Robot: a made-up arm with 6 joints. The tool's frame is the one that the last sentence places.
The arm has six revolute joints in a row. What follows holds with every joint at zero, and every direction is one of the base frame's. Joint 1 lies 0.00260 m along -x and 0.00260 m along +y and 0.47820 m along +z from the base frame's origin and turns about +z. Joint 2 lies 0.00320 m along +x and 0.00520 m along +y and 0.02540 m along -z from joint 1 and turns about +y. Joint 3 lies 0.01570 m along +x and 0.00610 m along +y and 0.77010 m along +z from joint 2 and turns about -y. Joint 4 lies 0.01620 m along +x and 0.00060 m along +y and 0.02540 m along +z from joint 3 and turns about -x. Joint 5 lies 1.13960 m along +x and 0.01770 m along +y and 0.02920 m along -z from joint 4 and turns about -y. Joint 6 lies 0.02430 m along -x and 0.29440 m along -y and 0.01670 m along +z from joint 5 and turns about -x. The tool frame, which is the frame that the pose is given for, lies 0.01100 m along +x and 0.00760 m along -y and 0.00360 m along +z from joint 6; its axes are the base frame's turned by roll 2.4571, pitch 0.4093 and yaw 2.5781 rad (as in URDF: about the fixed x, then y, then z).
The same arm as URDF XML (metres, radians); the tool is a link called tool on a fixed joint. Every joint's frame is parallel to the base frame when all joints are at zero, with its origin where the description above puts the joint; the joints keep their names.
<robot name="arm">
<joint name="tool_fixed" type="fixed"><parent link="link6"/><child link="tool"/><origin xyz="0.0110 -0.0076 0.0036" rpy="2.4571 0.4093 2.5781"/></joint>
<joint name="joint 6" type="continuous"><parent link="link5"/><child link="link6"/><origin xyz="-0.0243 -0.2944 0.0167"/><axis xyz="-1 0 0"/></joint>
<joint name="joint 5" type="continuous"><parent link="link4"/><child link="link5"/><origin xyz="1.1396 0.0177 -0.0292"/><axis xyz="0 -1 0"/></joint>
<joint name="joint 4" type="continuous"><parent link="link3"/><child link="link4"/><origin xyz="0.0162 0.0006 0.0254"/><axis xyz="-1 0 0"/></joint>
<joint name="joint 3" type="continuous"><parent link="link2"/><child link="link3"/><origin xyz="0.0157 0.0061 0.7701"/><axis xyz="0 -1 0"/></joint>
<joint name="joint 2" type="continuous"><parent link="link1"/><child link="link2"/><origin xyz="0.0032 0.0052 -0.0254"/><axis xyz="0 1 0"/></joint>
<joint name="joint 1" type="continuous"><parent link="base"/><child link="link1"/><origin xyz="-0.0026 0.0026 0.4782"/><axis xyz="0 0 1"/></joint>
<link name="base"/>
<link name="link1"/>
<link name="link2"/>
<link name="link3"/>
<link name="link4"/>
<link name="link5"/>
<link name="link6"/>
<link name="tool"/>
</robot>

